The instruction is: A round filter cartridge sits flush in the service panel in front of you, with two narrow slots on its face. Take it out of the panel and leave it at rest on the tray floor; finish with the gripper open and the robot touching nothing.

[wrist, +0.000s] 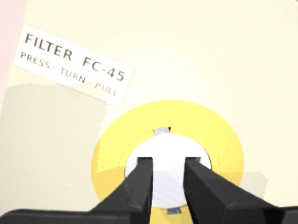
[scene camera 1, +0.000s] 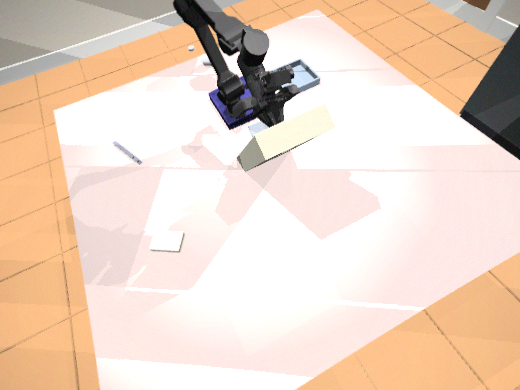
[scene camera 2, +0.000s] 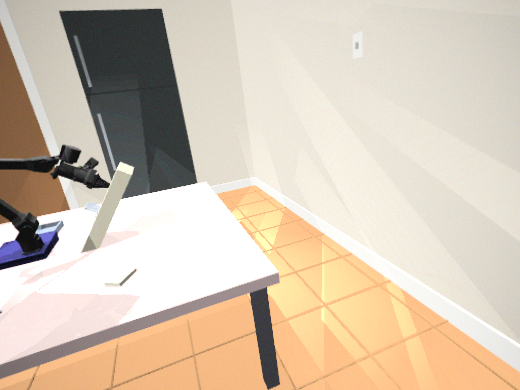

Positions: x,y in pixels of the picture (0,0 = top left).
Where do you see a round white filter cartridge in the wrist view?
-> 168,151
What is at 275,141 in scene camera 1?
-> A cream service panel.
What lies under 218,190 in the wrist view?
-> The gripper.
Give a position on a cream service panel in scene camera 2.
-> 123,172
